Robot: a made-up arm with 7 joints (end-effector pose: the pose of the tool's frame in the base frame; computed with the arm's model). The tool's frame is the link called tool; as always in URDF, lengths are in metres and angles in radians. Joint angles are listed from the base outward.
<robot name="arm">
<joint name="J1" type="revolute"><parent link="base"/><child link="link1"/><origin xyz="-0.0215 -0.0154 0.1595"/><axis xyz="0 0.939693 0.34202"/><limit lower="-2.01" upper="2.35"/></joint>
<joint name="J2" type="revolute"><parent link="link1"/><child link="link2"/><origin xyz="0.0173 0.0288 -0.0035"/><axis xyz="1 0 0"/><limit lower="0.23" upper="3.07"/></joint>
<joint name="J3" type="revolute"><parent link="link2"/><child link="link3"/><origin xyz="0.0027 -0.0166 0.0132"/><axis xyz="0 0 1"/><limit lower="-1.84" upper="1.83"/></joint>
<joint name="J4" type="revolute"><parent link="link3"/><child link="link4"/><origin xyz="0.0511 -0.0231 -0.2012"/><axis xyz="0 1 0"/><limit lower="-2.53" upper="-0.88"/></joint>
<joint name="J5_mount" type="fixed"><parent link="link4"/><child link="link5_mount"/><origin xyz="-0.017 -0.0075 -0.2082"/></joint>
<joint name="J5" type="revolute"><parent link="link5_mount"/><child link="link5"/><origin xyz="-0.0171 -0.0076 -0.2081"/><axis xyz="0 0 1"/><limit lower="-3.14" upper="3.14"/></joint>
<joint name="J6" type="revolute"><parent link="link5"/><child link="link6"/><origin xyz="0.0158 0.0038 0.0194"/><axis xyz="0 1 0"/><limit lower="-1.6" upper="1.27"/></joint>
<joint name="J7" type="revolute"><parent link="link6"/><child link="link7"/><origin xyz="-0.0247 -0.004 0.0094"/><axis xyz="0 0 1"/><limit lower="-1.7" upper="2.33"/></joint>
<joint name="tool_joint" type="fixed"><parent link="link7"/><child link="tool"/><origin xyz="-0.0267 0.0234 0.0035" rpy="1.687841 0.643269 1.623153"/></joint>
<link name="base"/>
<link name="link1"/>
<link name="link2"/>
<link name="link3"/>
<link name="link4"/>
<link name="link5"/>
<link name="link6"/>
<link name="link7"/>
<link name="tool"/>
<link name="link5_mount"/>
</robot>
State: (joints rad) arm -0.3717 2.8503 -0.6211 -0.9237 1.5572 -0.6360 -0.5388
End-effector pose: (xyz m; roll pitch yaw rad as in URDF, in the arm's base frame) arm 0.1386 0.3748 0.6230 -2.3681 -1.0894 -1.9068
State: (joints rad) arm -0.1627 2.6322 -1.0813 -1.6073 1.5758 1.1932 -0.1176
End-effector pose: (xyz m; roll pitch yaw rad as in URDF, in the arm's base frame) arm 0.1833 0.4520 0.2046 1.9907 -0.3896 1.9628
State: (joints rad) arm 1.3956 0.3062 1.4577 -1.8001 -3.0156 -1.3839 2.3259
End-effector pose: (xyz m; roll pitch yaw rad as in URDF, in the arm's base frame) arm -0.1675 0.4577 0.2229 2.2479 -0.6371 2.2323
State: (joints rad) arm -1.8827 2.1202 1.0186 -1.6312 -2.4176 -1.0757 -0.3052
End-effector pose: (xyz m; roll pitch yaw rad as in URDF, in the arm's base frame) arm -0.4770 0.0293 0.3706 -1.0659 -1.2287 -1.1555
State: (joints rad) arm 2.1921 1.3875 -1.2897 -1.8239 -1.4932 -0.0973 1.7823
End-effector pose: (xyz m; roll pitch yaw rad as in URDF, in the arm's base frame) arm -0.4852 -0.1366 0.2983 -2.6171 0.4811 -3.1186
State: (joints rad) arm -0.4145 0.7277 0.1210 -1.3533 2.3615 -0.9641 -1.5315
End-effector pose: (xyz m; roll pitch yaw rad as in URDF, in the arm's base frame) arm 0.5164 0.1452 0.0923 -0.1935 0.2839 1.9219
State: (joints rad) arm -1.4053 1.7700 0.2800 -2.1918 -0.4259 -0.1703 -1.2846
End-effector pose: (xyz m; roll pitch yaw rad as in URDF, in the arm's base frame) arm -0.0236 -0.1342 0.5302 -1.3421 0.4466 -1.5981
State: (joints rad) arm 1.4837 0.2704 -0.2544 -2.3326 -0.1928 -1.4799 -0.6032
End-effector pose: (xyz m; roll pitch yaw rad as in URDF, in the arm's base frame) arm 0.0958 0.0354 -0.2247 -0.2702 -1.0267 1.2103
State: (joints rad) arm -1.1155 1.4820 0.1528 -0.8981 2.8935 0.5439 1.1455
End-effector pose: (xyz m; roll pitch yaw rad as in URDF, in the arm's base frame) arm 0.2981 0.2836 0.5136 -1.9017 -0.3011 -1.1133
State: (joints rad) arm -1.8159 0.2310 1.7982 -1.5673 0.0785 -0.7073 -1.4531
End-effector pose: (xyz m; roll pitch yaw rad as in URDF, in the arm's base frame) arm 0.2696 0.3718 0.3003 -0.1354 0.4072 2.9652
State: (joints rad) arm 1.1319 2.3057 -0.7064 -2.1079 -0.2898 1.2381 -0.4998
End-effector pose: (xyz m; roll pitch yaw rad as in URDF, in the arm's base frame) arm -0.1248 0.2383 -0.1398 -2.8965 0.9126 0.1892
